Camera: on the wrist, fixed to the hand. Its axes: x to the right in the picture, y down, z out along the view.
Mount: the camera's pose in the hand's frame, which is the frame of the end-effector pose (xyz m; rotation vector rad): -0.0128 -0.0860 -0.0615 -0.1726 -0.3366 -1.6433
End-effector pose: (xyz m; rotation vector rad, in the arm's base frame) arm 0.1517 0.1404 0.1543 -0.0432 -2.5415 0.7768
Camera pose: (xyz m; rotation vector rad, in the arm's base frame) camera 0.2001 0.0981 0.2392 1.8996 -1.8921 -0.1493
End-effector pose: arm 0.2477 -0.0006 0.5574 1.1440 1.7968 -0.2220
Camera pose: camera 0.1439 -0.0192 0.5726 -0.6942 1.9403 -1.0709
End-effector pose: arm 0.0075 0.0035 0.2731 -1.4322 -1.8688 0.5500
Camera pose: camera -0.0007 -0.0393 0.3703 0.4439 -2.6078 -0.2430
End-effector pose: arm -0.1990 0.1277 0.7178 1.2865 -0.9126 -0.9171
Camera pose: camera -0.1506 0.1569 0.6275 1.6327 0.2418 -2.4311
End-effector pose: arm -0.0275 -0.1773 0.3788 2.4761 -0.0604 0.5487
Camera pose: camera -0.0478 -0.0730 0.3721 1.6178 1.5135 -0.5523
